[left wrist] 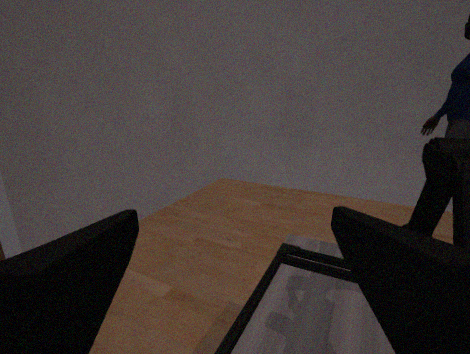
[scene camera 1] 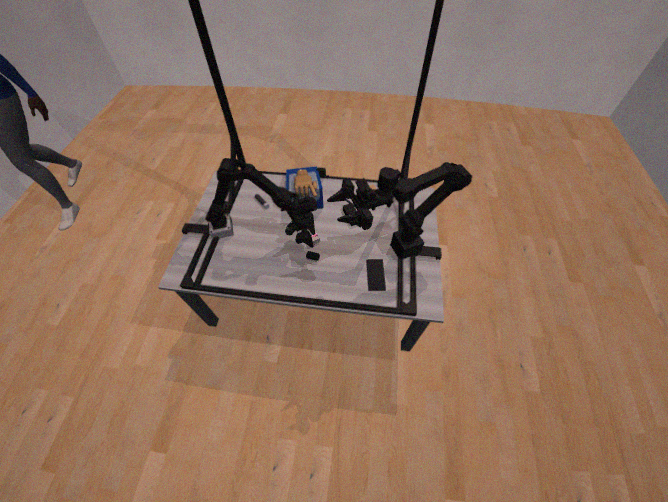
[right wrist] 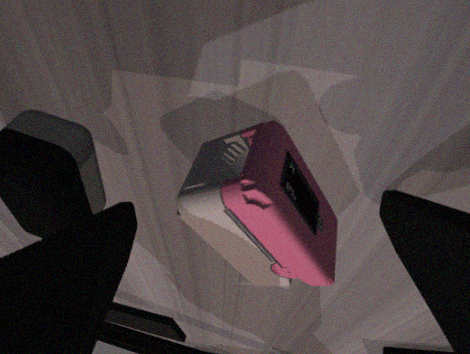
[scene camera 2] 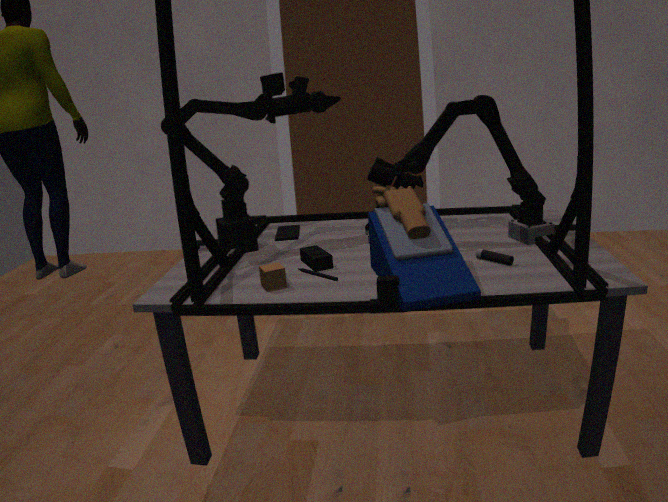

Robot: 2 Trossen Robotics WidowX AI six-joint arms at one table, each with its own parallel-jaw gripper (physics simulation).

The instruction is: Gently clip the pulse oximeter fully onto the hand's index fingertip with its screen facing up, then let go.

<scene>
My left gripper (scene camera 1: pixel 332 210) is open, with nothing in its grasp. Further things: my right gripper (right wrist: pixel 258 208), a pulse oximeter (right wrist: pixel 249 194) and a grey pad on blue block (scene camera 2: pixel 432 272).
My left gripper also shows in the left wrist view (left wrist: pixel 236 218) and in scene camera 2 (scene camera 2: pixel 334 98). The left wrist view misses the pulse oximeter: it is out of frame.
</scene>
